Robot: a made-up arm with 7 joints.
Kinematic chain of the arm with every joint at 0, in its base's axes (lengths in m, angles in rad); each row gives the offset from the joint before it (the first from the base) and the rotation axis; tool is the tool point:
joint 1: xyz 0 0 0.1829 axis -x
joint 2: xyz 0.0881 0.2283 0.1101 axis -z
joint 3: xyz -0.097 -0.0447 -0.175 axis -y
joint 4: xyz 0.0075 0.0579 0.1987 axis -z
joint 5: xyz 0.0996 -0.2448 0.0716 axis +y
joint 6: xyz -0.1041 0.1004 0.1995 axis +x
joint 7: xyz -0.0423 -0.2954 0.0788 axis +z
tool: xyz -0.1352 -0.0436 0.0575
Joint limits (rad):
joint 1: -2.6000..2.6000
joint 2: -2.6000..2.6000
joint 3: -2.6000..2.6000
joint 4: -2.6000..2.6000
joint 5: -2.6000..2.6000
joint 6: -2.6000..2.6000
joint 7: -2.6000..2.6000
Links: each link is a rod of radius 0.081 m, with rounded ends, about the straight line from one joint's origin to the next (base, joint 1, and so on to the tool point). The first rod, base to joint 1, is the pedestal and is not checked.
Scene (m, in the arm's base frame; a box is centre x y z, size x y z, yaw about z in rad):
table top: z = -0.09
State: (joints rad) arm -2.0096 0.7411 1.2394 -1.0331 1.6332 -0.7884 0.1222
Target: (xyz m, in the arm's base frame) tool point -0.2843 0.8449 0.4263
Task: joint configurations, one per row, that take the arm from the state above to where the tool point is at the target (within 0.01 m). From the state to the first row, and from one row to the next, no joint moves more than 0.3 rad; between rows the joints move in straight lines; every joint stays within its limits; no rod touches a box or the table.
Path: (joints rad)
1: -1.7677 0.5806 1.2689 -1.2679 1.7543 -0.9575 0.0871
2: -1.5258 0.4200 1.2983 -1.5027 1.8755 -1.1267 0.0521
3: -1.2840 0.2595 1.3278 -1.7375 1.9966 -1.2958 0.0170
4: -1.0421 0.0990 1.3573 -1.9723 2.1177 -1.4649 -0.0181
5: -0.8002 -0.0616 1.3868 -2.2071 2.2389 -1.6340 -0.0532

